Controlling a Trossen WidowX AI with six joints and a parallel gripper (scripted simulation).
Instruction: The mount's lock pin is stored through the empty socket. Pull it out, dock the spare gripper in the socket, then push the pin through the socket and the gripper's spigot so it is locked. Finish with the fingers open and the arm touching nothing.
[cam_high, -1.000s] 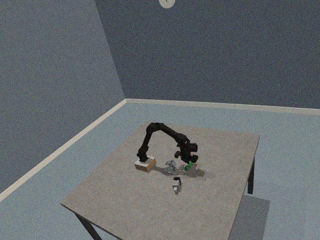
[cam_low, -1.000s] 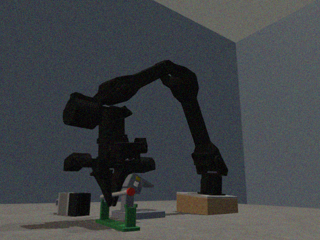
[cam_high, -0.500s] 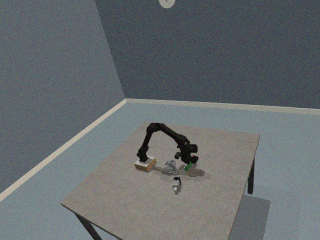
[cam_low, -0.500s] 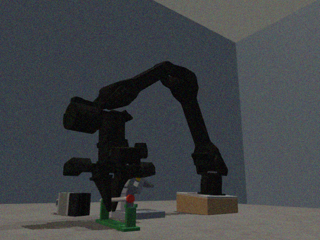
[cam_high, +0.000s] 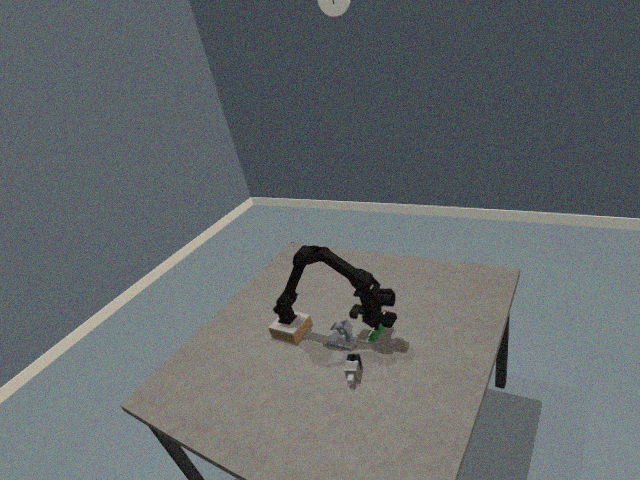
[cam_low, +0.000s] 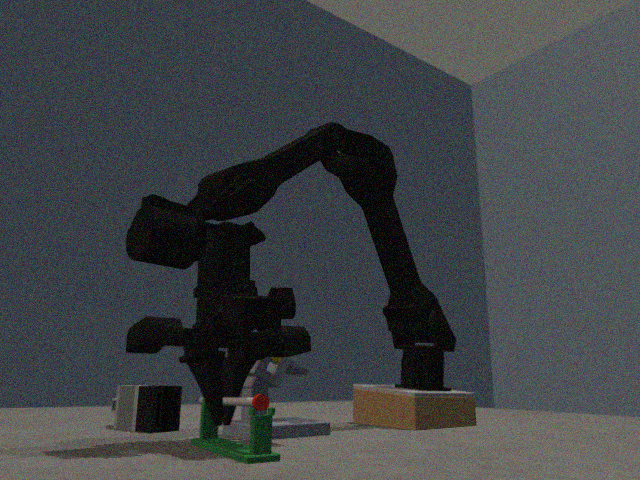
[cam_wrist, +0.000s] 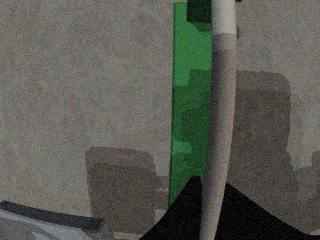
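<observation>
Now: the green pin rest 2 cm to the left of my gripper tip. From my gripper tip the other things lie so: spare gripper: 23 cm to the right, 1 cm above; then grey mount: 11 cm behind, 8 cm to the right, 3 cm above.
</observation>
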